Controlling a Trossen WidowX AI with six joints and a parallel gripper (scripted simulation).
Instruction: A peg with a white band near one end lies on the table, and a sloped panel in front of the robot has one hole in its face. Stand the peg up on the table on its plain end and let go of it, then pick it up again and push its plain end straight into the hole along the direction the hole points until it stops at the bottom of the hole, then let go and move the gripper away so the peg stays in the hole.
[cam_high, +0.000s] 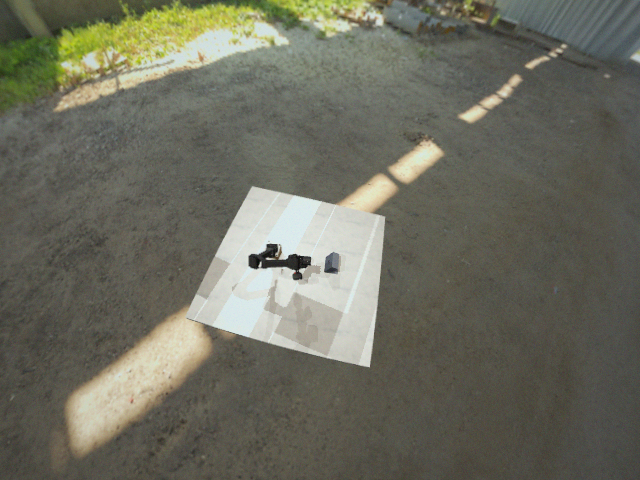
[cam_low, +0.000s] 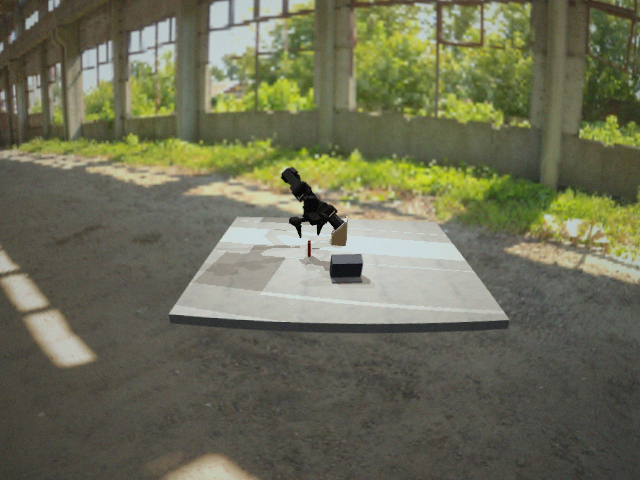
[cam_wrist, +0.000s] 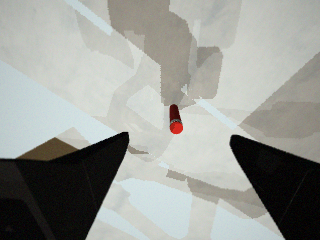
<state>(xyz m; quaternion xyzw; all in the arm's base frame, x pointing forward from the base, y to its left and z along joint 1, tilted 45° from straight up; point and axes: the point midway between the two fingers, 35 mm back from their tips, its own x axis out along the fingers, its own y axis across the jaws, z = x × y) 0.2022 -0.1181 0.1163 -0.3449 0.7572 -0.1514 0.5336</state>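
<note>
The red peg lies 4 cm below my gripper tip. Round my gripper tip: sloped panel 25 cm ahead, 15 cm to the left, 6 cm below.
</note>
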